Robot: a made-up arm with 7 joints.
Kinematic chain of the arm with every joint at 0, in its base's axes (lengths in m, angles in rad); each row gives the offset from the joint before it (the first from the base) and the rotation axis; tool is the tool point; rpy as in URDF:
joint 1: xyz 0 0 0.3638 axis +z
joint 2: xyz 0 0 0 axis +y
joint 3: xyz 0 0 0.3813 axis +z
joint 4: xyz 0.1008 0 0 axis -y
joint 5: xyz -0.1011 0 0.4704 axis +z
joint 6: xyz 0 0 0 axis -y
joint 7: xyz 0.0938 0 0 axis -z
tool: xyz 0 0 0 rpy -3.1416 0 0
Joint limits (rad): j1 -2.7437..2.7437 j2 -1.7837..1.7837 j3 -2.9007..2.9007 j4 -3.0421..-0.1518 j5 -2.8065..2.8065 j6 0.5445..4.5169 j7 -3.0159..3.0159
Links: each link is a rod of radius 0.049 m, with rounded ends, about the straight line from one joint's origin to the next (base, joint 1, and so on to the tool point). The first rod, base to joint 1, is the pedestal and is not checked.
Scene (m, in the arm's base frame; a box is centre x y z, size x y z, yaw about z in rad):
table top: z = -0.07
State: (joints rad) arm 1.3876 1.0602 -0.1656 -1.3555 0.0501 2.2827 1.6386
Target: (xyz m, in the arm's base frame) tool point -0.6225 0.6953 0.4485
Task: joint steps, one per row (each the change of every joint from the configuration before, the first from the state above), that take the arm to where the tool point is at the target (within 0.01 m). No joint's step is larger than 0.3 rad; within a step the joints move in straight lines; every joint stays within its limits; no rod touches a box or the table.
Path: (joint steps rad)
1: 0.2640 -0.0337 0.1352 0.1173 -0.0161 -0.0220 0.0000
2: 0.2640 -0.0336 0.1351 0.1172 -0.0161 -0.0220 0.0000
3: 0.2640 -0.0337 0.1352 0.1173 -0.0160 -0.0220 0.0000

